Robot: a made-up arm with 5 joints.
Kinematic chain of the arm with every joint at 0, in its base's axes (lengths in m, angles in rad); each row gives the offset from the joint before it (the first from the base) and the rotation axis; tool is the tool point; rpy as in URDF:
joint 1: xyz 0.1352 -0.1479 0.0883 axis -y
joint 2: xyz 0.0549 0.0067 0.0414 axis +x
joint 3: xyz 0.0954 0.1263 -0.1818 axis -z
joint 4: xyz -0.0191 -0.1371 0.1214 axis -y
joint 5: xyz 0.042 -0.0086 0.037 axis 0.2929 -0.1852 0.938
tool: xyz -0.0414 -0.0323 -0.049 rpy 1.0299 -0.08 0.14
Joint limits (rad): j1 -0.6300..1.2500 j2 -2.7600..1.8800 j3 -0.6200..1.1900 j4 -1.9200..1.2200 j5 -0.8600..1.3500
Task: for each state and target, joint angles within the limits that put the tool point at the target. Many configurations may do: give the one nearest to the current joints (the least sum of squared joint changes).
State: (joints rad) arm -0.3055 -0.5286 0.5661 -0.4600 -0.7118
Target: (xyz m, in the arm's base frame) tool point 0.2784 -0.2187 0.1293
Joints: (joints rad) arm 0.0505 -0.8453 -0.1490 -0.4156 -0.2884
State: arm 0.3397 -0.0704 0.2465 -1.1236 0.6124
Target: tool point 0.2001 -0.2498 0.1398
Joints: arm 0.5972 -0.8496 0.2365 -1.1403 0.8201
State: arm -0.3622 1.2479 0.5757 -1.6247 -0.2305
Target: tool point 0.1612 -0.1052 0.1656
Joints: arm -0.0379 1.8650 0.7652 -1.6689 -0.4948
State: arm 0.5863 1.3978 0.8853 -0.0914 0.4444
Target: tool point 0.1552 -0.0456 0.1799
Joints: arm 1.1304 1.8800 0.3679 -0.0834 0.6330
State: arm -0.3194 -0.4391 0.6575 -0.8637 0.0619
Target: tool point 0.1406 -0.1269 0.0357
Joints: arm -0.0858 0.0975 0.7608 -0.8627 0.5778
